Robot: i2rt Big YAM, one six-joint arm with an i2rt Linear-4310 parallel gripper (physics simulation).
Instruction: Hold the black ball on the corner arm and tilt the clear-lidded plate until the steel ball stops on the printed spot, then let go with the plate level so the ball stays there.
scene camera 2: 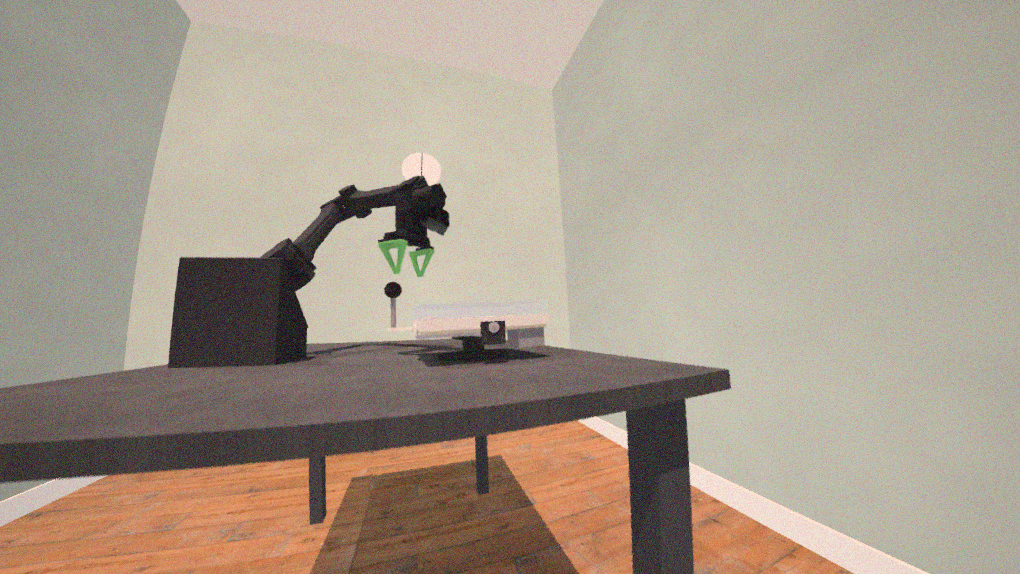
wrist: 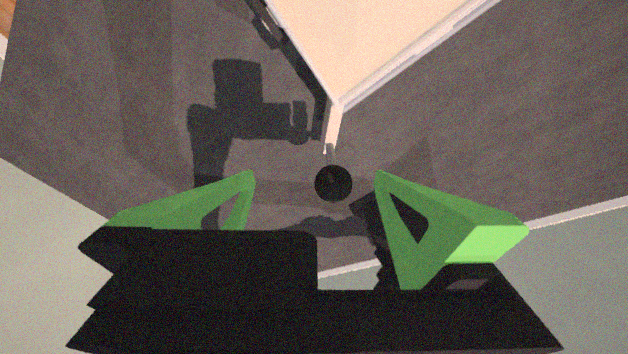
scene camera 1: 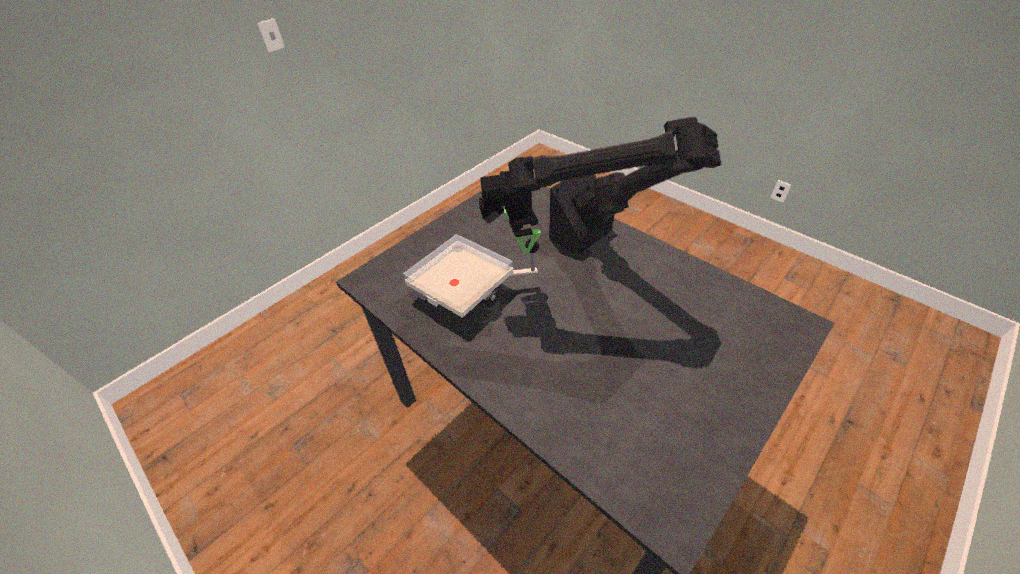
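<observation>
The plate (scene camera 1: pixel 479 265) (scene camera 2: pixel 449 327) (wrist: pixel 370 50) is pale, square and clear-walled, and a red printed spot (scene camera 1: pixel 454 282) lies on it. I cannot tell from these views whether it is exactly level. The steel ball cannot be made out. A white corner arm (scene camera 1: pixel 524 271) (scene camera 2: pixel 403 329) (wrist: pixel 333 127) carries a thin upright post with the black ball (scene camera 1: pixel 532 247) (scene camera 2: pixel 393 289) (wrist: pixel 333 183) on top. My gripper (scene camera 2: pixel 408 273) (wrist: pixel 314 176) is open and empty, its green fingers pointing down above the black ball. In the wrist view the ball appears between the fingertips, nearer the right one.
The plate sits on a low dark mount (scene camera 2: pixel 472 344) on the dark table (scene camera 1: pixel 641 428) (scene camera 2: pixel 342 399), near one table corner. A grey block (scene camera 2: pixel 526 337) shows beneath the plate's far side. The robot's base (scene camera 1: pixel 581 221) (scene camera 2: pixel 226 311) stands beyond the black ball from the plate.
</observation>
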